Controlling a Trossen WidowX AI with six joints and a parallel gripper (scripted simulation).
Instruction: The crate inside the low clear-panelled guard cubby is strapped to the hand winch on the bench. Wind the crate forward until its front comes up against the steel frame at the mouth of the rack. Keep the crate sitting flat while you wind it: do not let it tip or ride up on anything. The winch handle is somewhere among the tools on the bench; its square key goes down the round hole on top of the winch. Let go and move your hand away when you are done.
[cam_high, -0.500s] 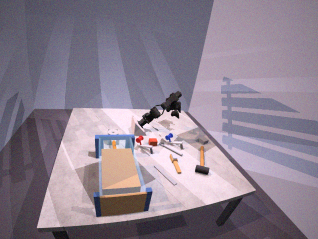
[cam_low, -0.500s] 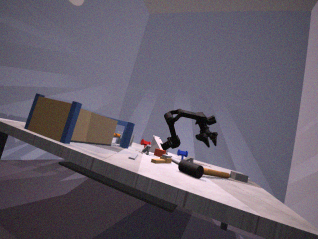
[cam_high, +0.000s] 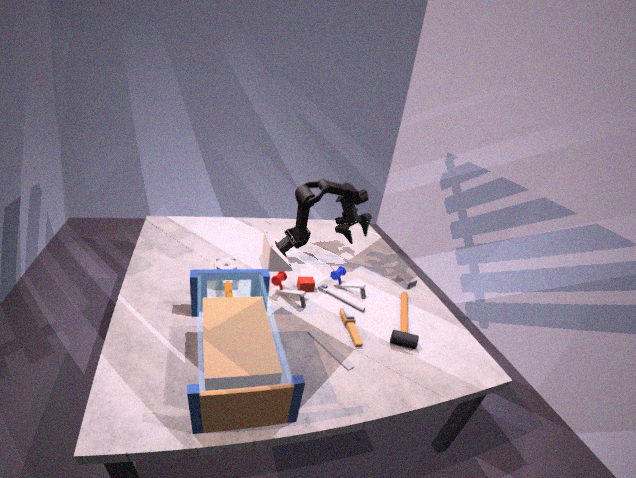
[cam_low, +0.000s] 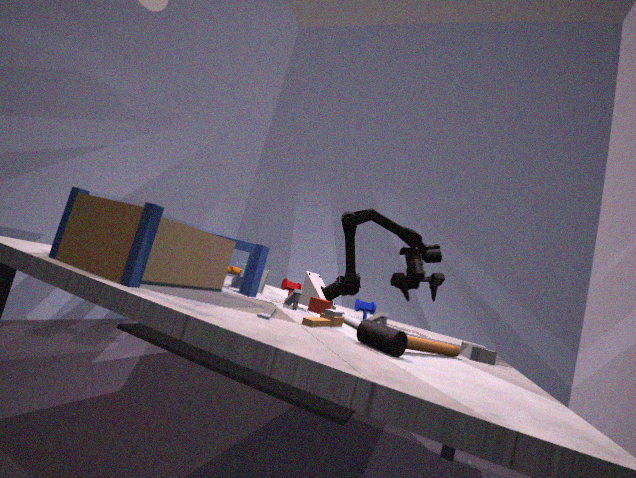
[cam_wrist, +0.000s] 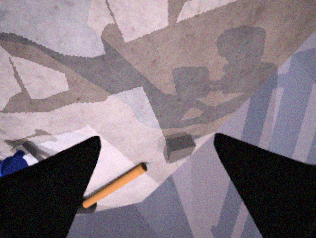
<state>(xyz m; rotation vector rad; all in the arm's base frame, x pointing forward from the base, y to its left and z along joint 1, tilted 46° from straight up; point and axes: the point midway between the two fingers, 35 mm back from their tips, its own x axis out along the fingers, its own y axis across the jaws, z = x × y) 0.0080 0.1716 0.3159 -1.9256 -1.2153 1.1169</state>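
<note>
Right now the winch handle is 360 mm to the right of my gripper tip, 270 mm ahead of it and 90 mm below it. The rest, counted from my gripper tip: red winch handle grip 390 mm to the right, 240 mm ahead, 80 mm below; grey block 200 mm to the left, 180 mm ahead, 100 mm below; wooden brush 450 mm ahead, 160 mm to the right, 100 mm below.
</note>
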